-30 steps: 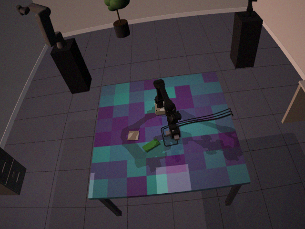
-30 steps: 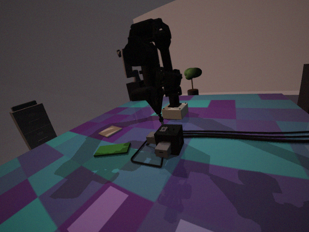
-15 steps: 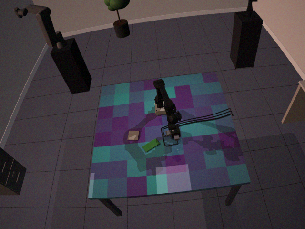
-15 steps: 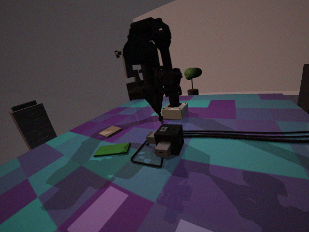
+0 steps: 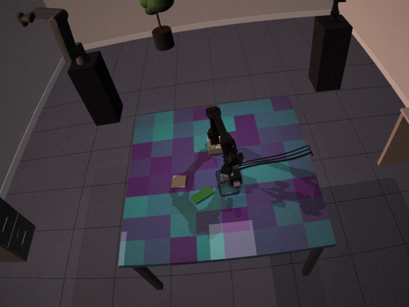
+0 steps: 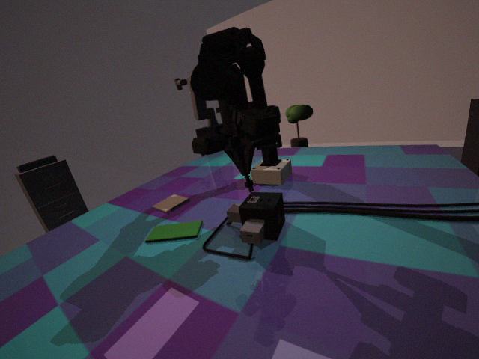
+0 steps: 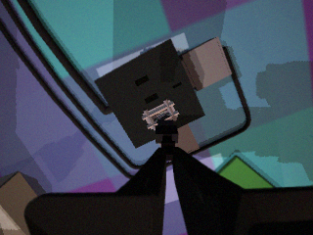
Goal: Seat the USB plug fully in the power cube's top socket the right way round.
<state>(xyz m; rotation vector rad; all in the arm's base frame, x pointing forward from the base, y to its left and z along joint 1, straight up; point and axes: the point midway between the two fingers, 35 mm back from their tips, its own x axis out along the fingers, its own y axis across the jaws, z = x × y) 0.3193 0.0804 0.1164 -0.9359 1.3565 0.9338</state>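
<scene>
My gripper tip is 20 mm above the usb plug. The rest, counted from my gripper tip: usb socket (10 mm to the left, 70 mm below); then beige card (40 mm behind, 350 mm to the right, 130 mm below); then green card (80 mm ahead, 200 mm to the right, 130 mm below).
</scene>
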